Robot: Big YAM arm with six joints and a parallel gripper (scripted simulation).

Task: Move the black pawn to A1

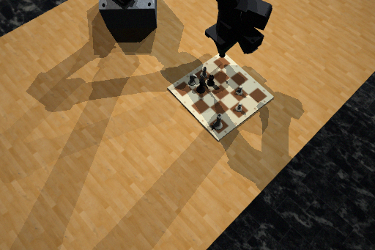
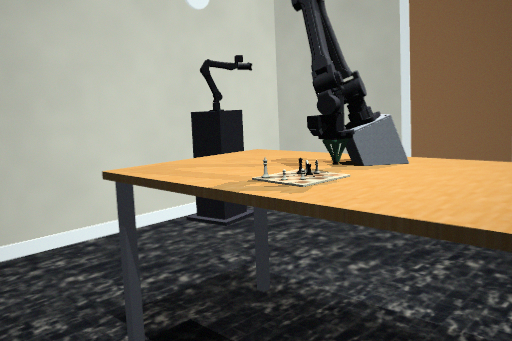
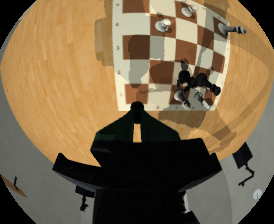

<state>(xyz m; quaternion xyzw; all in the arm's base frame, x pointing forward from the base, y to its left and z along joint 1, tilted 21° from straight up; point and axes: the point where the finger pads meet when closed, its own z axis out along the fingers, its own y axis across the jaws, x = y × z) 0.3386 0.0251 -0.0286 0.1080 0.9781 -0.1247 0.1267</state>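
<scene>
Now: the chessboard 9 cm to the right of my hand, 6 cm ahead of it and 5 cm below it. Round my hand: black pawn right at my hand; tall black piece 12 cm to the right, 2 cm below, 1 cm ahead.
</scene>
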